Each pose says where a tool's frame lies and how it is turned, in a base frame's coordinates. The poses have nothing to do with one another.
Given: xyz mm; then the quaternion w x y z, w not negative.
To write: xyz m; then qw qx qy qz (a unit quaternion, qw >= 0). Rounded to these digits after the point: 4 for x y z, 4 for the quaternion.
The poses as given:
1: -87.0 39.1 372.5 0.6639 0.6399 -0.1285 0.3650
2: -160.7 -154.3 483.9 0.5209 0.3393 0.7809 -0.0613
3: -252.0 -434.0 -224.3 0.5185 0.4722 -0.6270 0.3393
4: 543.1 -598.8 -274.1 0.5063 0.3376 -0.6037 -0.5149
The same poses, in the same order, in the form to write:
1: -0.0870 0.0391 0.3725 0.6639 0.6399 -0.1285 0.3650
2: -0.1607 -0.1543 0.4839 0.5209 0.3393 0.7809 -0.0613
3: -0.2520 -0.4340 -0.2243 0.5185 0.4722 -0.6270 0.3393
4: 0.5431 -0.5988 -0.2741 0.5063 0.3376 -0.6037 -0.5149
